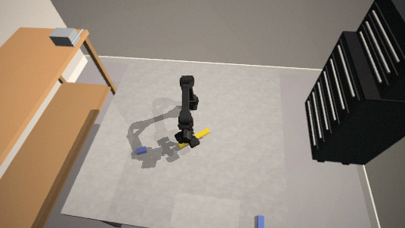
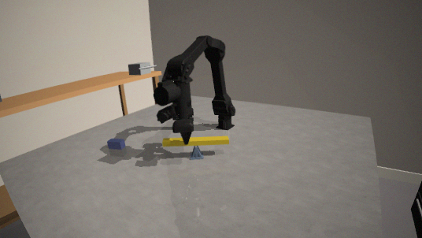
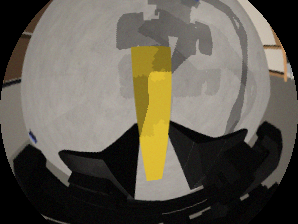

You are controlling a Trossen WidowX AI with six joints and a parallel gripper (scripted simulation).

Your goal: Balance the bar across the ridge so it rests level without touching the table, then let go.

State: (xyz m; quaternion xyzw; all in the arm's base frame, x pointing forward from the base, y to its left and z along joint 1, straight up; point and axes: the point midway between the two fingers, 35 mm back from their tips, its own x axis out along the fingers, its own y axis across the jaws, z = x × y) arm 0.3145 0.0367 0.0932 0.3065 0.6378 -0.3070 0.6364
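My gripper tip is now 20 mm to the right of the yellow bar and 20 mm past it.
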